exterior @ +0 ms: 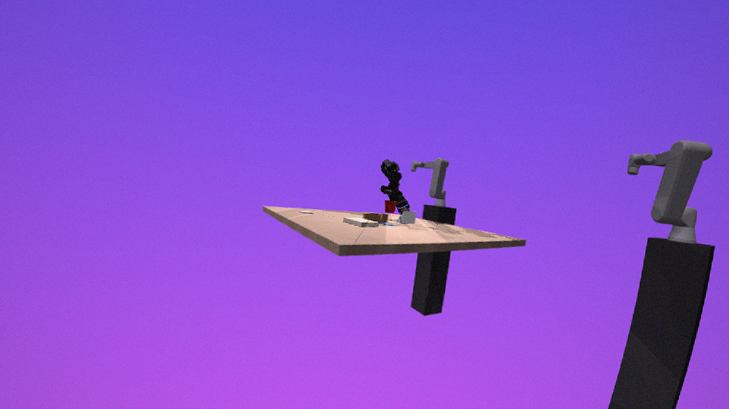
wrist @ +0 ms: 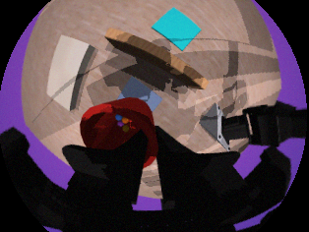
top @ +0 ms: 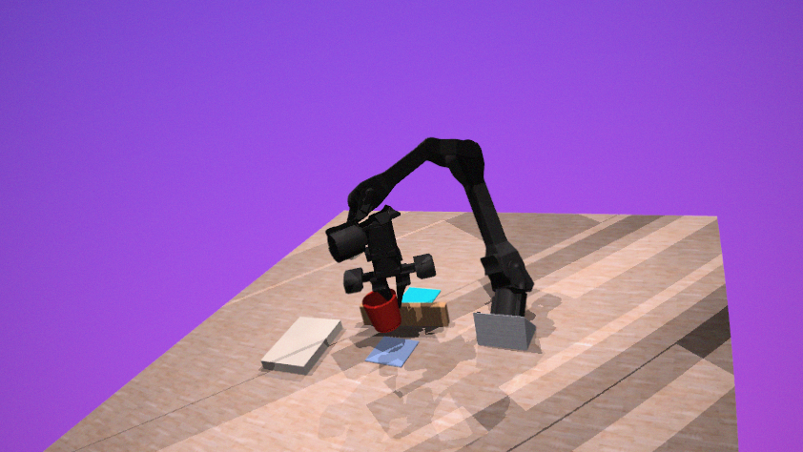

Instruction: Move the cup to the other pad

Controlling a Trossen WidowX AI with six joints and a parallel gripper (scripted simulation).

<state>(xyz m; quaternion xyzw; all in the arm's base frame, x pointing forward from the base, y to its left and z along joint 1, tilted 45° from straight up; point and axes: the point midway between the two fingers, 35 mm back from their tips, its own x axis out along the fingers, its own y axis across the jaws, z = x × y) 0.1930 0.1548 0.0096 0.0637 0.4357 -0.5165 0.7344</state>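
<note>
The red cup is 3 cm ahead of my gripper tip and 2 cm to the left of it. Also, from my gripper tip: wooden block 6 cm ahead, 9 cm to the right, 9 cm below; light blue pad 3 cm ahead, 2 cm to the left, 12 cm below; cyan pad 8 cm ahead, 19 cm to the right, 12 cm below.
</note>
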